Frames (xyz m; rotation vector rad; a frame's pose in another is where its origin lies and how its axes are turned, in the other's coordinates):
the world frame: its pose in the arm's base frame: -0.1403 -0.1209 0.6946 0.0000 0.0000 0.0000
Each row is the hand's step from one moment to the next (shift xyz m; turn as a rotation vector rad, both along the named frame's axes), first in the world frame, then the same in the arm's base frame.
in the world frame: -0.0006 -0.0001 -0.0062 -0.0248 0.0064 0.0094
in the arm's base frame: -0.0006 -0.0001 -0.0062 -0.0248 0.0064 0.0094
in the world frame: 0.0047 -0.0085 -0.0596 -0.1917 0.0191 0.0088
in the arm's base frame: 0.0047 -0.0085 -0.0596 -0.1917 0.0191 0.0088
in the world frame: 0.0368 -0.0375 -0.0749 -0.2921 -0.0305 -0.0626
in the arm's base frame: 0.0368 -0.0375 -0.0749 -0.2921 -0.0305 -0.0626
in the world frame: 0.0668 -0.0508 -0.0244 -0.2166 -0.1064 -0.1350
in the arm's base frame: 0.0668 -0.0508 -0.0244 -0.2166 -0.1064 -0.1350
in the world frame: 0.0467 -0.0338 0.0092 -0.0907 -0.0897 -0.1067
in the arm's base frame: 0.0467 -0.0338 0.0092 -0.0907 -0.0897 -0.1067
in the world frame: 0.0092 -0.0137 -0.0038 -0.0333 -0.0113 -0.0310
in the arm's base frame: 0.0092 -0.0137 -0.0038 -0.0333 -0.0113 -0.0310
